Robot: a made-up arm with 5 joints.
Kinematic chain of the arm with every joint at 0, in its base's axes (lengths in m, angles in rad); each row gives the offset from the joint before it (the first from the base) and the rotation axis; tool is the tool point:
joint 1: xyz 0 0 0.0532 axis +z
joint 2: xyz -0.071 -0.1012 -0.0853 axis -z
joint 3: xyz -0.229 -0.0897 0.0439 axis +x
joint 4: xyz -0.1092 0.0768 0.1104 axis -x
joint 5: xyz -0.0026 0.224 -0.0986 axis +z
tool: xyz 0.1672 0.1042 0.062
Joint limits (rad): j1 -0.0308..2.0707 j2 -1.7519..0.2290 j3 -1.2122..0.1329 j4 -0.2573..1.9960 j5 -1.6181..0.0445
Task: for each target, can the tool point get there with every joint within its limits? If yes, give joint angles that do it. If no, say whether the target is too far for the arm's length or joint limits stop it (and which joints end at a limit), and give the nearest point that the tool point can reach.
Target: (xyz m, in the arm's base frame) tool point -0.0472 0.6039 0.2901
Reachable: no: joint limits stop it (at a limit: joint 1, joint 2, joint 4, joint 5) | nearest point -0.1629 0.2612 0.1606 | short by 0.384 m
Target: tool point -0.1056 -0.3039 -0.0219
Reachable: yes | joints 0.3865 -0.7023 -0.6213 1.1451 -1.3223
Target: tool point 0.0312 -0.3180 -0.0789
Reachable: yes | joints 1.3129 -0.9337 -0.3007 0.3656 -0.5065
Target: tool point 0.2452 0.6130 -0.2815
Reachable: no: joint limits stop it (at a limit: joint 1, joint 3, joint 5) | nearest point 0.1843 0.3010 -0.1612 | short by 0.340 m
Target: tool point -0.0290 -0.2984 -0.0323
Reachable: yes | joints 0.6278 -0.6056 -0.4587 1.2893 -1.1294
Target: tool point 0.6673 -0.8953 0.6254
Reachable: no: too far | nearest point 0.2789 -0.3742 0.2252 | short by 0.763 m
